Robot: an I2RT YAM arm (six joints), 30 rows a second.
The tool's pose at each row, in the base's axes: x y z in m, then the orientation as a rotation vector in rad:
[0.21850, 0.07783, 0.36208, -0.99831, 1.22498, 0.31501]
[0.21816, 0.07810, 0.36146, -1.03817, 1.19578, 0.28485]
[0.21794, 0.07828, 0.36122, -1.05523, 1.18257, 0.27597]
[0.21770, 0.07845, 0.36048, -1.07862, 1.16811, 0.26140]
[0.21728, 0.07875, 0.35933, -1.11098, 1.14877, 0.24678]
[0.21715, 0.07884, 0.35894, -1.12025, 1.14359, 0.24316]
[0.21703, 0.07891, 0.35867, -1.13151, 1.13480, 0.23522]
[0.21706, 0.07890, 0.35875, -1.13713, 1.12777, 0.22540]
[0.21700, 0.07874, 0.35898, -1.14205, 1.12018, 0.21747]
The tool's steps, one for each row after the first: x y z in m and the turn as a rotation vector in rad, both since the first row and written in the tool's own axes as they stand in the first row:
[0.00035, 0.00067, -0.00001, -0.01305, -0.00169, -0.05015]
[0.00043, 0.00104, -0.00001, -0.02089, -0.00424, -0.06935]
[0.00095, 0.00164, -0.00003, -0.03066, -0.00370, -0.09547]
[0.00173, 0.00263, -0.00006, -0.04734, -0.00408, -0.12768]
[0.00200, 0.00295, -0.00007, -0.05246, -0.00405, -0.13636]
[0.00217, 0.00320, -0.00009, -0.05678, -0.00476, -0.15031]
[0.00212, 0.00313, -0.00008, -0.05579, -0.00517, -0.16222]
[0.00194, 0.00298, -0.00024, -0.05526, -0.00693, -0.17291]

